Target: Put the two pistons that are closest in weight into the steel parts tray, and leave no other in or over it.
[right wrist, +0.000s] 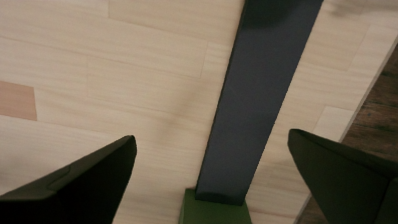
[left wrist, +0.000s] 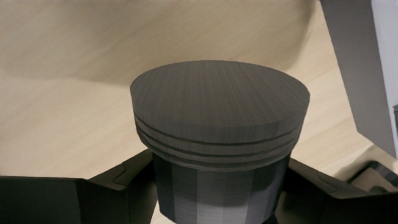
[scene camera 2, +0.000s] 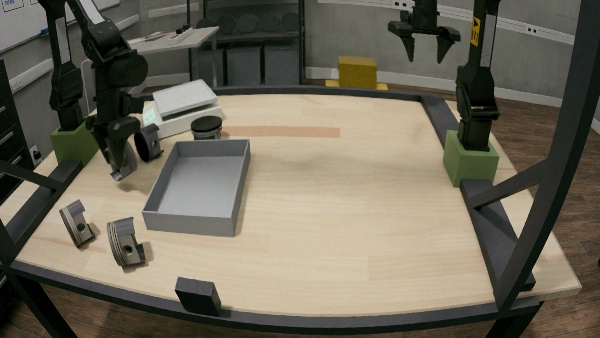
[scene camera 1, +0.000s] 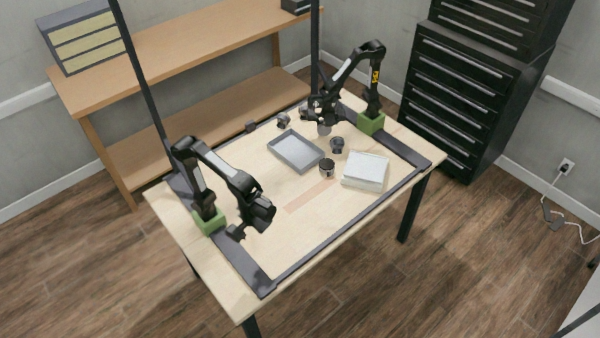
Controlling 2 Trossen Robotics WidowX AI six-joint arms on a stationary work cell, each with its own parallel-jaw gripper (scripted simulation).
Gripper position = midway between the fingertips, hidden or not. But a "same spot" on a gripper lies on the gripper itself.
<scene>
My right gripper shows in the right wrist view, in scene camera 2 and in scene camera 1 (252,231); in the left wrist view it is out of frame. A white scale shows in scene camera 2 and in scene camera 1; in the right wrist view it is out of frame, in the left wrist view it is out of frame. The same spot on the white scale: (scene camera 1: 345,180) is (scene camera 2: 218,104). The same spot on my right gripper: (right wrist: 338,176) is (scene camera 2: 438,50).
</scene>
